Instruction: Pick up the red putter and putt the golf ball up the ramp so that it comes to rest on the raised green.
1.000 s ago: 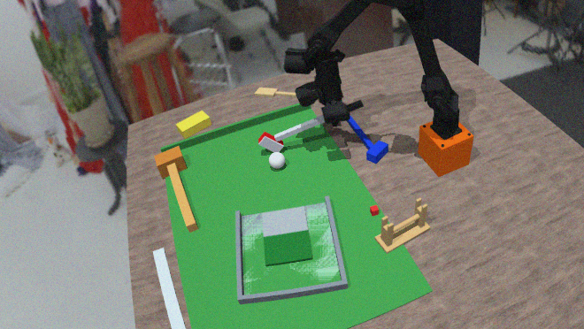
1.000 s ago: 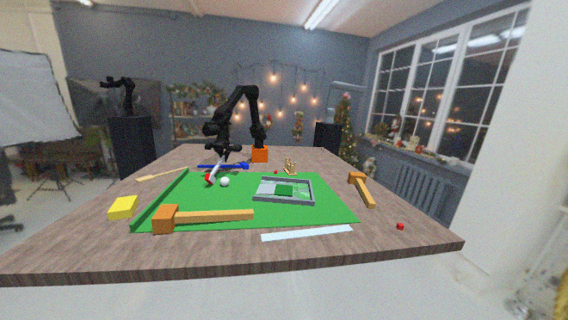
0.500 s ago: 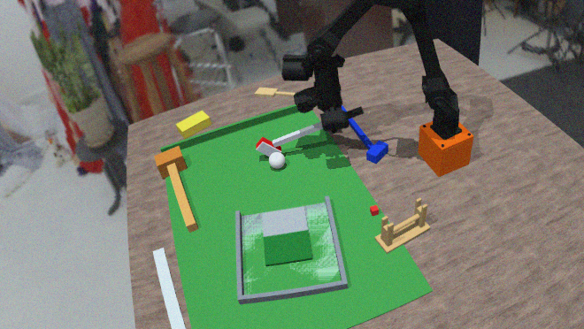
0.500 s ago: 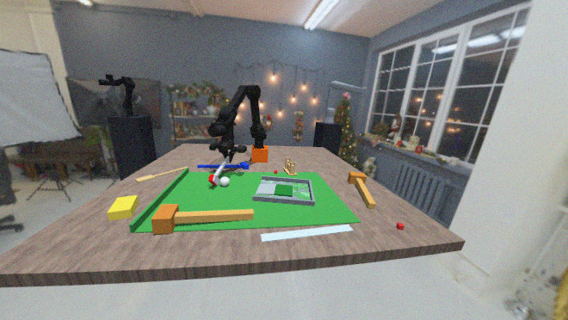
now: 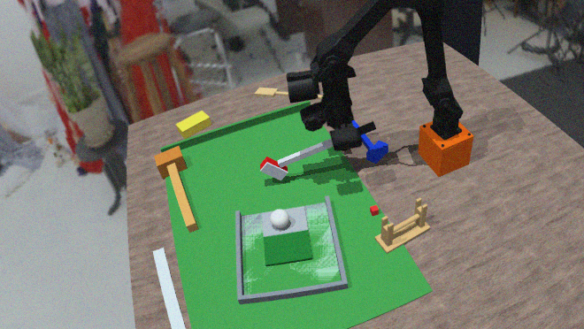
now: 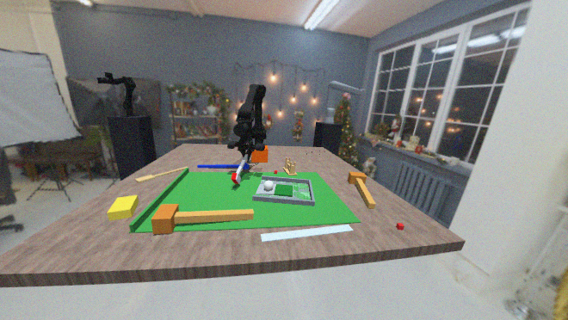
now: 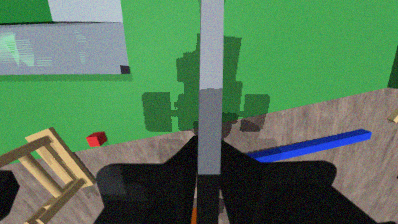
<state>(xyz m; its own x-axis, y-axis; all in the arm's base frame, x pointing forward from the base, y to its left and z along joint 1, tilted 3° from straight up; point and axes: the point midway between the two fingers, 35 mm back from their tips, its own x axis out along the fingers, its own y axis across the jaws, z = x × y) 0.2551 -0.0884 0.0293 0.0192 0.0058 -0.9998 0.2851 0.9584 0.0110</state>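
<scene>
The red putter lies 70 mm ahead of my gripper tip, 20 mm to the right of it and 10 mm above it. Round my gripper tip: white golf ball: 210 mm ahead, 90 mm to the left, 50 mm below; then blue putter: 120 mm to the right, 110 mm behind, 60 mm below; then green mat: 220 mm ahead, 70 mm below, 30 mm to the left.
</scene>
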